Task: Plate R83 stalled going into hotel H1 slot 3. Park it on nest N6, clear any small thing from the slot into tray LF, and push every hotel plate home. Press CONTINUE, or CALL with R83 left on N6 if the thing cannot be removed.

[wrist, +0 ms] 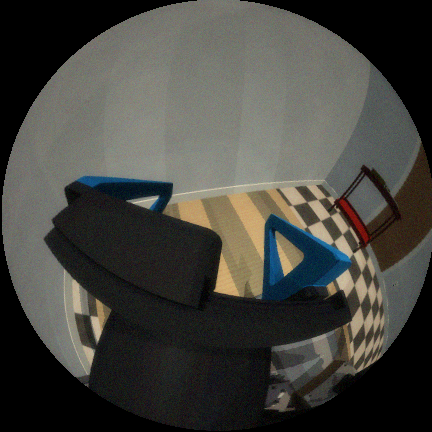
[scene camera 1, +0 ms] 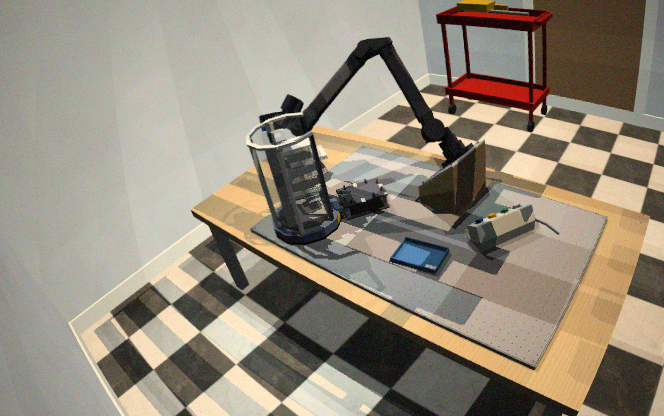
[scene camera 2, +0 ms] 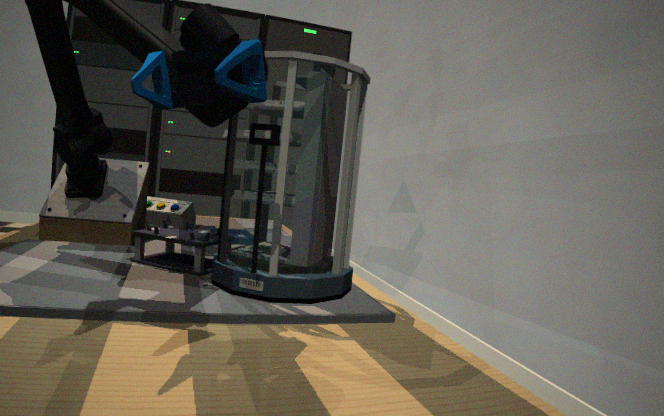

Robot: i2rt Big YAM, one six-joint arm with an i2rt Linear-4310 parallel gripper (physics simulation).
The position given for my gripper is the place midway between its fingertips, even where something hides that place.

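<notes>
There's a grey button box (scene camera 1: 498,228) here, and a round plate rack (scene camera 2: 291,170) as well; scene camera 1 also gets the rack (scene camera 1: 291,176). As for my gripper (scene camera 2: 172,81), it's open and holding nothing, and you'd find that same gripper (wrist: 220,203) in the wrist view too.
</notes>
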